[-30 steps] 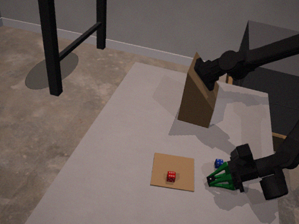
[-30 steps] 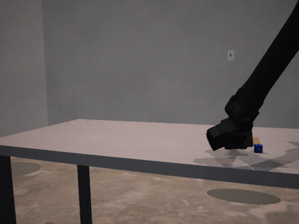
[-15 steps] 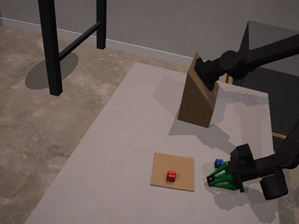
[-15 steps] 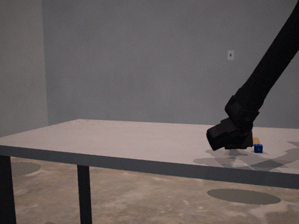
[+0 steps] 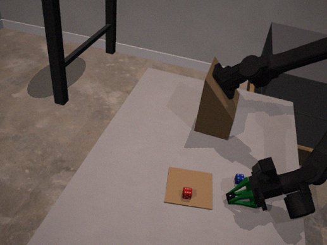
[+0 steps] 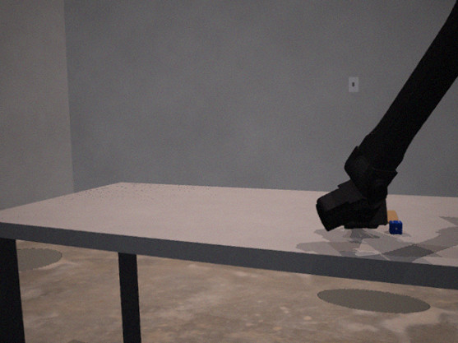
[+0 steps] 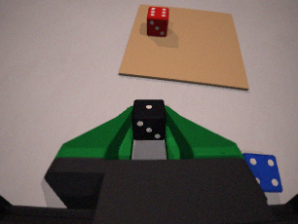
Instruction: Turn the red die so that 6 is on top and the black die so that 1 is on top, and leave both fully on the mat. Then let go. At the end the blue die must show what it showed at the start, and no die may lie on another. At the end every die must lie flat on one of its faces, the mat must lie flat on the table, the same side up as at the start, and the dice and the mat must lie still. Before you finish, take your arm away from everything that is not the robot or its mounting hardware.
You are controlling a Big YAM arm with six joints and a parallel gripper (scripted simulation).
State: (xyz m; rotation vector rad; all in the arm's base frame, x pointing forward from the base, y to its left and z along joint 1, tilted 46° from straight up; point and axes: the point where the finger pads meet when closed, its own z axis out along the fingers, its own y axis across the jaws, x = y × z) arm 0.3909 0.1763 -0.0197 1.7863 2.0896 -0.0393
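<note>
My gripper is now right at the black die. The rest, counted from my hand: red die 13 cm to the right, 3 cm ahead; tan mat 13 cm to the right, 2 cm below, 1 cm behind; blue die 9 cm behind, 2 cm to the left.
</note>
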